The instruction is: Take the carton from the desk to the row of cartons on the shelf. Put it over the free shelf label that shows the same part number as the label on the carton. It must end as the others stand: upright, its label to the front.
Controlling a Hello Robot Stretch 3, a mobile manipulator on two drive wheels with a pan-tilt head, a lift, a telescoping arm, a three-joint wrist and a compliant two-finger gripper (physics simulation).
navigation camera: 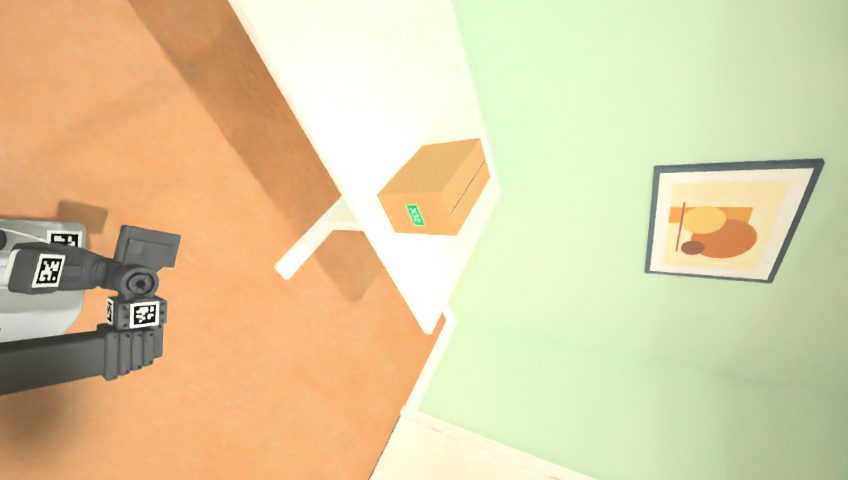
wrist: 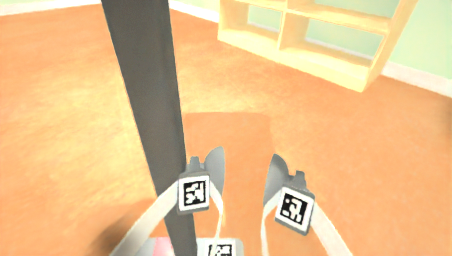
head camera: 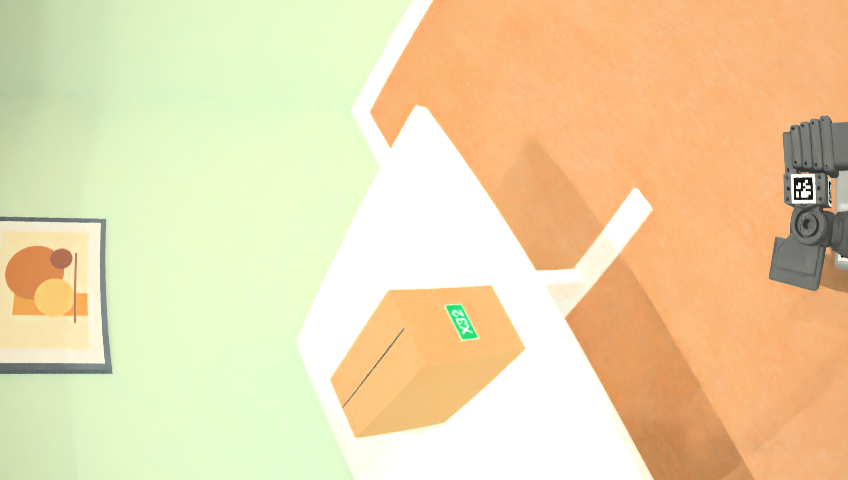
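The carton is a brown box with a dark seam line and a green label reading X32. It stands on the white desk, the label on the face toward the desk's long front edge. My gripper is open, with bare floor showing between its fingertips, and is apart from the carton. In the head and navigation views the wrist shows over the floor, off the desk's front side. The lower part of the wooden shelf shows in the wrist view; its row of cartons and labels do not show.
A white desk leg stands out from under the desk over the orange floor. A green wall with a framed picture is behind the desk. The dark arm or mast crosses the wrist view.
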